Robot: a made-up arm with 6 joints.
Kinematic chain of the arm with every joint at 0, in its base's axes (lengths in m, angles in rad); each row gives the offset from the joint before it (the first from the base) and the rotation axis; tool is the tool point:
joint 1: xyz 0 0 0.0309 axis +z
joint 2: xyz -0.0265 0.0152 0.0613 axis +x
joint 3: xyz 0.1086 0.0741 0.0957 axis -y
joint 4: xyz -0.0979 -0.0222 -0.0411 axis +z
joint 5: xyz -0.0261 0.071 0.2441 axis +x
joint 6: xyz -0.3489 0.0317 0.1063 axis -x
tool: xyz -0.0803 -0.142 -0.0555
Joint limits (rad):
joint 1: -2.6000..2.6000
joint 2: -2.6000..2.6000
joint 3: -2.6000..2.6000
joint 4: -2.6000..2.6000
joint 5: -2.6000..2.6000
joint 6: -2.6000..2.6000
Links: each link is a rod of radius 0.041 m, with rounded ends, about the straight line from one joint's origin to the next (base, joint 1, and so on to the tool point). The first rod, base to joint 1, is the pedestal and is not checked.
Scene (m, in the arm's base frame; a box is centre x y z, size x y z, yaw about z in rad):
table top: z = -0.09
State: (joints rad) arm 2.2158 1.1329 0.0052 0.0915 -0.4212 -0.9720
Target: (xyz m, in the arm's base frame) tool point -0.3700 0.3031 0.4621
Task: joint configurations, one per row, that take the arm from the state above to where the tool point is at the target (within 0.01 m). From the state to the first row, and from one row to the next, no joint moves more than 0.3 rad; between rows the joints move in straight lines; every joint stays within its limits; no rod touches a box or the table.
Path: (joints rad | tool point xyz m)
1: 1.9743 0.9475 -0.0833 -0.1871 -0.3842 -1.0685 | 0.2708 -0.3586 0.4282
2: 1.7327 0.7620 -0.1718 -0.4656 -0.3472 -1.1651 | 0.0287 -0.3539 0.5533
3: 1.4912 0.5766 -0.2604 -0.7442 -0.3101 -1.2616 | -0.2137 -0.2190 0.6057
4: 1.2496 0.3912 -0.3489 -1.0227 -0.2731 -1.3582 | -0.3681 0.0250 0.5728
5: 1.0081 0.2057 -0.4374 -1.3013 -0.2361 -1.4547 | -0.3700 0.3031 0.4621

